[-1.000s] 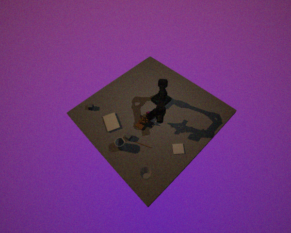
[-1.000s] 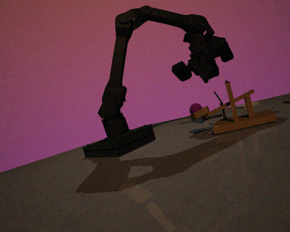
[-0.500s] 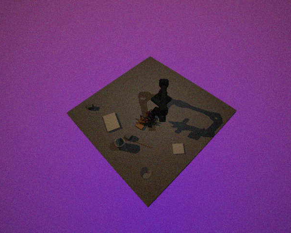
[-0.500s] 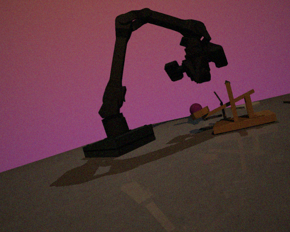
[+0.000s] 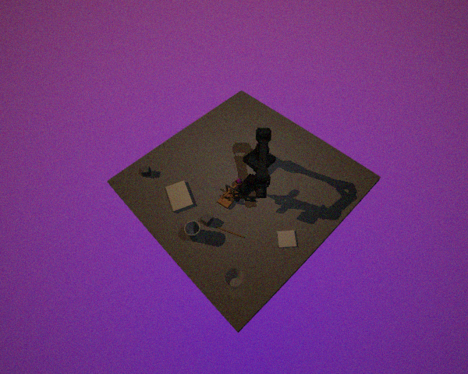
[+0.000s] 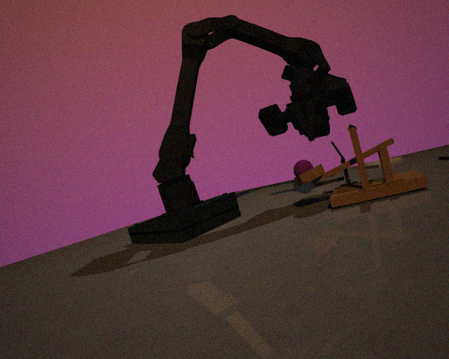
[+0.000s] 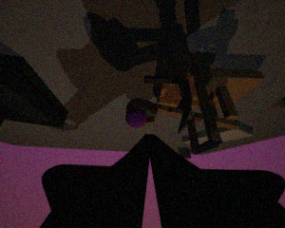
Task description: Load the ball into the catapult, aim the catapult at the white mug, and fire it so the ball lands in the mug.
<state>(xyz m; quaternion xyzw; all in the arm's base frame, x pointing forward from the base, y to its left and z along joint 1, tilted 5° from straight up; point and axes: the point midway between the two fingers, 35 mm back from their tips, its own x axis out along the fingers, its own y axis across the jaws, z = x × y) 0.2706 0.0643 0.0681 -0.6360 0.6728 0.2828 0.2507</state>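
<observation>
The ball is 5 cm to the right of my gripper tip, 4 cm below it and 2 cm behind it. Also, from my gripper tip: orange wooden catapult 5 cm below, 5 cm ahead, 3 cm to the right; white mug 41 cm ahead, 8 cm below, 6 cm to the right; thin stick 28 cm ahead, 10 cm below, 9 cm to the left.
</observation>
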